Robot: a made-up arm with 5 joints.
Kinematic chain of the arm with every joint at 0, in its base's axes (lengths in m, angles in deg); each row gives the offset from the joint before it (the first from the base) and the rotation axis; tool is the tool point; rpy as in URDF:
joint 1: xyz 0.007 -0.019 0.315 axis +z
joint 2: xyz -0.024 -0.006 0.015 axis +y
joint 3: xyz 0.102 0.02 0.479 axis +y
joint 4: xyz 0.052 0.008 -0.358 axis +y
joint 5: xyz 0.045 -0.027 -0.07 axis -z
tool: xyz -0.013 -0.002 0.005 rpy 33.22 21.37 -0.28
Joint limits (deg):
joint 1: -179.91..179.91
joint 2: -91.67..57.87
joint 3: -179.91..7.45
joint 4: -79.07..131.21
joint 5: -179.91..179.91
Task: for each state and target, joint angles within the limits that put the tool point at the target. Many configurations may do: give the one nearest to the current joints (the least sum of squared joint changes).
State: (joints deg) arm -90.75 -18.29 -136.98 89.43 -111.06
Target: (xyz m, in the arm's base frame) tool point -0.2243 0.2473 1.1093
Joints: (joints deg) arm -51.73 -51.02 -134.74 98.68 -108.90
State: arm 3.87 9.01 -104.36 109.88 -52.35
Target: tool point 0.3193 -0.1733 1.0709
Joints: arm -23.54 -2.39 -131.90 97.89 -54.41
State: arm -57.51 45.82 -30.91 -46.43 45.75
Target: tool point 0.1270 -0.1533 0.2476
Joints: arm -49.14 45.91 3.23 -41.74 45.57
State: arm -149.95 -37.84 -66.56 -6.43 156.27
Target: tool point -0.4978 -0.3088 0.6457
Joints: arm -150.34 11.13 -68.33 -2.46 156.46
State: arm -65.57 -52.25 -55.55 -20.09 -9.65
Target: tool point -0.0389 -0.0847 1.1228
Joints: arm -117.13 -31.11 -96.03 -18.20 -17.85
